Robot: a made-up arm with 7 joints.
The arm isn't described. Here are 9 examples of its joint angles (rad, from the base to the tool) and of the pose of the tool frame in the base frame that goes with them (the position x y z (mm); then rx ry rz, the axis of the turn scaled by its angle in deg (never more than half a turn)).
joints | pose
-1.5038 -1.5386 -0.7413 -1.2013 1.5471 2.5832 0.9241 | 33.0 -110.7 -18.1 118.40 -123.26 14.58
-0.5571 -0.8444 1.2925 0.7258 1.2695 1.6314 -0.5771 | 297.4 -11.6 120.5 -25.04 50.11 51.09
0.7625 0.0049 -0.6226 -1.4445 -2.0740 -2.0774 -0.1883 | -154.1 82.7 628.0 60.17 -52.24 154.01
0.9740 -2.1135 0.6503 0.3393 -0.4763 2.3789 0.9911 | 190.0 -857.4 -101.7 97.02 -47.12 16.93
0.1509 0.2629 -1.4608 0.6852 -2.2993 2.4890 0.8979 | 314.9 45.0 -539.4 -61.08 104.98 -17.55
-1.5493 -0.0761 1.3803 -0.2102 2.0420 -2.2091 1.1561 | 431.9 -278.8 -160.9 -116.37 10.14 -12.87
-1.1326 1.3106 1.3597 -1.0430 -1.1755 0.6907 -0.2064 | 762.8 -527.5 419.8 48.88 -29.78 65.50
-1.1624 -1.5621 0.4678 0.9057 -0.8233 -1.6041 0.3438 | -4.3 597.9 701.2 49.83 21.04 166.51
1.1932 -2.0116 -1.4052 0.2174 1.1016 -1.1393 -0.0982 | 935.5 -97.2 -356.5 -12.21 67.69 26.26
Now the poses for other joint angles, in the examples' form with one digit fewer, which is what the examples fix.
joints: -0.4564 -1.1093 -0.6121 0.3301 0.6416 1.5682 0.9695
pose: 11 -57 -229 134.4 -32.8 -48.0
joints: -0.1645 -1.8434 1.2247 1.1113 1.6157 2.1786 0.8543
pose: 104 136 274 6.7 -24.4 4.4
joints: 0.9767 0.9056 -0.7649 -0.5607 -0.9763 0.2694 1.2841
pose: -43 212 -366 -151.1 30.5 52.5
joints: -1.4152 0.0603 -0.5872 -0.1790 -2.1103 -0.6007 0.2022
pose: 348 -228 403 -95.4 72.7 -25.7
